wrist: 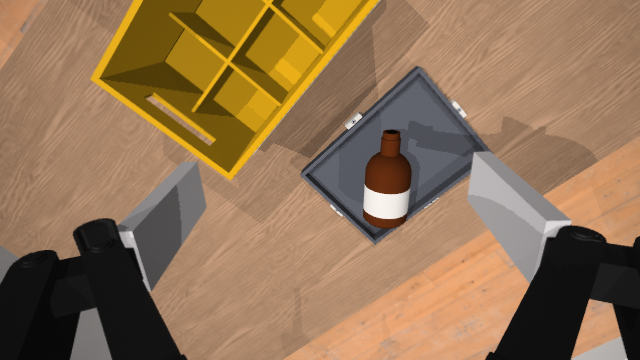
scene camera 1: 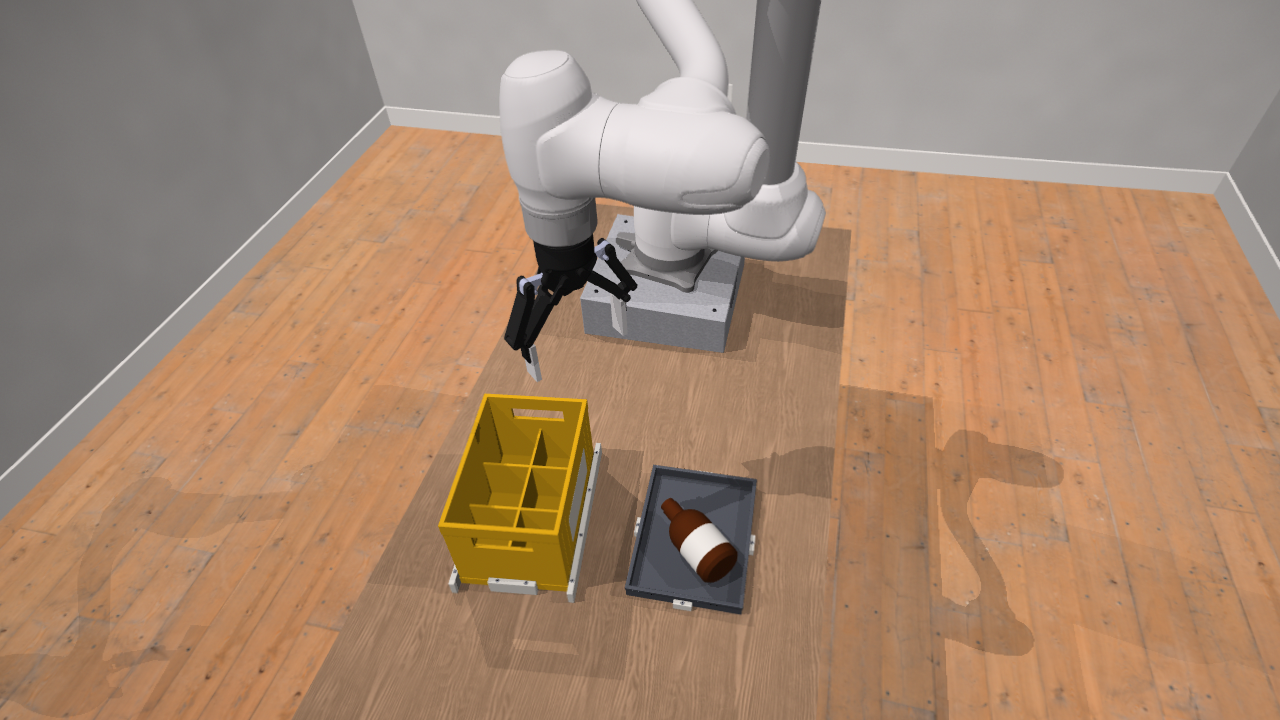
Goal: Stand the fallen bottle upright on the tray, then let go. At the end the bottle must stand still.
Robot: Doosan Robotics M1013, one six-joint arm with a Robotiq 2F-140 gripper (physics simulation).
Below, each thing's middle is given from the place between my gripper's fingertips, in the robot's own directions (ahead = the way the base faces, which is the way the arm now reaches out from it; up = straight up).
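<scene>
Yellow crate (scene camera 1: 514, 510): 310 mm below my hand, 60 mm ahead of it, 100 mm to the right of it. Pale rail (scene camera 1: 580, 545): 390 mm below my hand, 30 mm ahead, 10 mm to the right. Dark grey tray (scene camera 1: 658, 571): far below my hand, a touch behind it and a good way to the left of it. Brown bottle (scene camera 1: 704, 547): well below my hand, a shade ahead of it, a fair way to the left of it.
</scene>
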